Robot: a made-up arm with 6 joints.
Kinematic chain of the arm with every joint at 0, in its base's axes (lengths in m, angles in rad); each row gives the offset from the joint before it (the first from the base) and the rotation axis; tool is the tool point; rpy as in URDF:
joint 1: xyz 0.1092 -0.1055 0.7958 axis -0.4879 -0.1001 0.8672
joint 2: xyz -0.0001 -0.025 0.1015 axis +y
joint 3: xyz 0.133 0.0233 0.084 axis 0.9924 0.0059 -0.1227
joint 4: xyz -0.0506 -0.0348 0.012 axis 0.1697 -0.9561 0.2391
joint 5: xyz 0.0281 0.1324 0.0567 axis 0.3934 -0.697 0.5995
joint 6: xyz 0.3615 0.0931 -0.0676 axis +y
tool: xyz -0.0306 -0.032 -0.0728 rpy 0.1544 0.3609 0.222
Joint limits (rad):
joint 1: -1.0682..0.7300
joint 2: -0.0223..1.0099
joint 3: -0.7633..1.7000
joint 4: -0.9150..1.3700
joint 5: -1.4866..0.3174
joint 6: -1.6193..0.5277
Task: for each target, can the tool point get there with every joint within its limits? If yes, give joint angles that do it. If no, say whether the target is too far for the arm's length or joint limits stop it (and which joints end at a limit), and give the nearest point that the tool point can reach.
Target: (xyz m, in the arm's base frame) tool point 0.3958 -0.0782 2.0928
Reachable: no: too far | nearest point 0.2821 -0.0877 1.5045 | short by 0.599 m
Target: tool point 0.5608 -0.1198 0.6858
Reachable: yes | joints -0.5606 0.7849 0.3557 0.0815 0.1355 0.1258
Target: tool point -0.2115 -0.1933 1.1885
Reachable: no: joint limits stop it (at a limit: joint 1, joint 2, joint 3, joint 4, joint 5) | nearest point -0.1653 -0.2670 0.9561 | short by 0.248 m
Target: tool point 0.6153 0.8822 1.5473
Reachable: no: too far | nearest point 0.3625 0.4006 1.2265 | short by 0.632 m
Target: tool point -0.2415 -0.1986 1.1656
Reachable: no: joint limits stop it (at a limit: joint 1, joint 2, joint 3, joint 4, joint 5) | nearest point -0.1715 -0.2715 0.9559 | short by 0.233 m
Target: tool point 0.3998 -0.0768 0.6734
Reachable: yes | joints -0.3810 0.4152 0.8011 0.0731 -0.7594 -0.3026
